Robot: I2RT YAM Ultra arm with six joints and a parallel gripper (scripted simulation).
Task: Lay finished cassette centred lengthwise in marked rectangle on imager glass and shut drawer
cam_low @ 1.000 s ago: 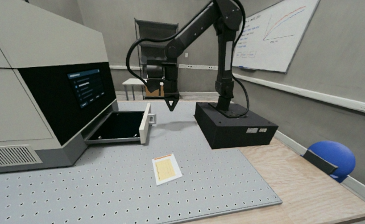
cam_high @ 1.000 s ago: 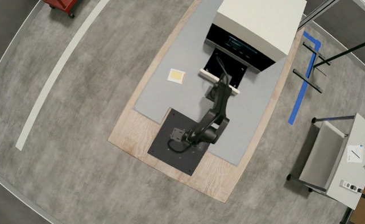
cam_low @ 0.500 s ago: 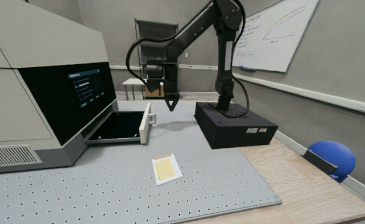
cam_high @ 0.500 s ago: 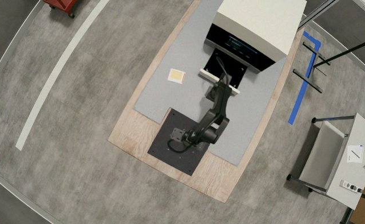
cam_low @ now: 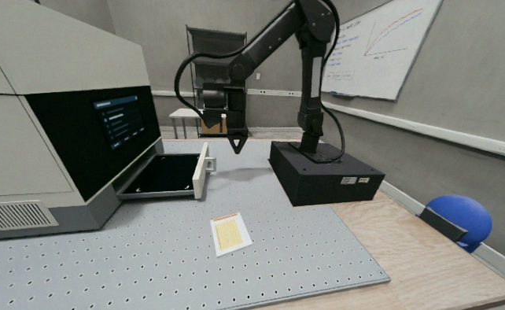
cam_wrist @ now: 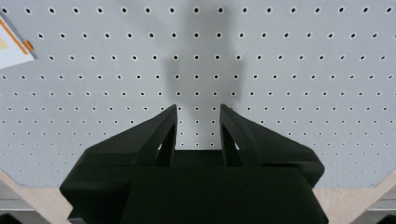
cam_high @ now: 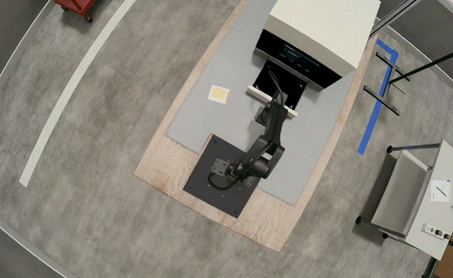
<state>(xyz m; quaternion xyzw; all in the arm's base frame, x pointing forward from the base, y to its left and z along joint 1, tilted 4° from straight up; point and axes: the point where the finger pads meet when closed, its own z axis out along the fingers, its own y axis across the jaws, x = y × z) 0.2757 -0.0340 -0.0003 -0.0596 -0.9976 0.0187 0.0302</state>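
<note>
Now: hand 60 mm short of the finished cassette, 240 mm to the right of it and 110 mm above it. From my hand the other things lie so: drawer (240 mm ahead, 30 mm to the right, 60 mm below).
</note>
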